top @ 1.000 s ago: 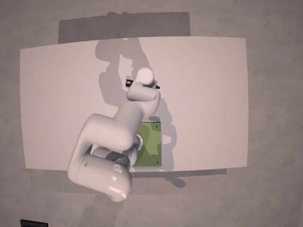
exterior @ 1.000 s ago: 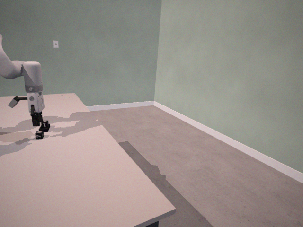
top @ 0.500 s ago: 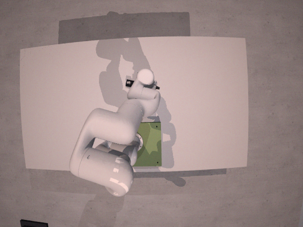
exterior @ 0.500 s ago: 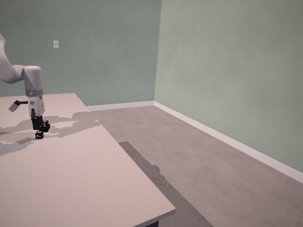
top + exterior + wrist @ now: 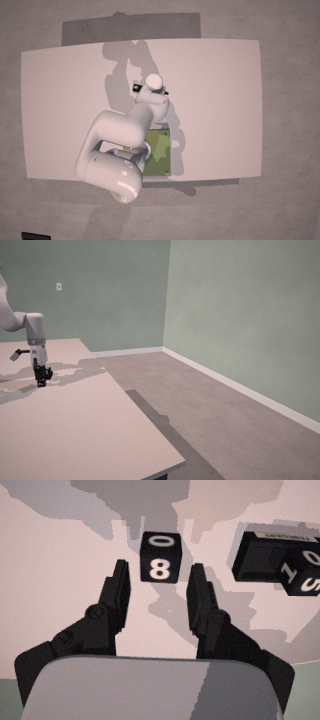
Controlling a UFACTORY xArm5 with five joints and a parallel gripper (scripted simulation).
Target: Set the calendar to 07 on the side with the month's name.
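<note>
Now: hand 4 cm above the black cube. Also, from my hand: black calendar tray: 11 cm to the left, 5 cm below, 3 cm ahead.
</note>
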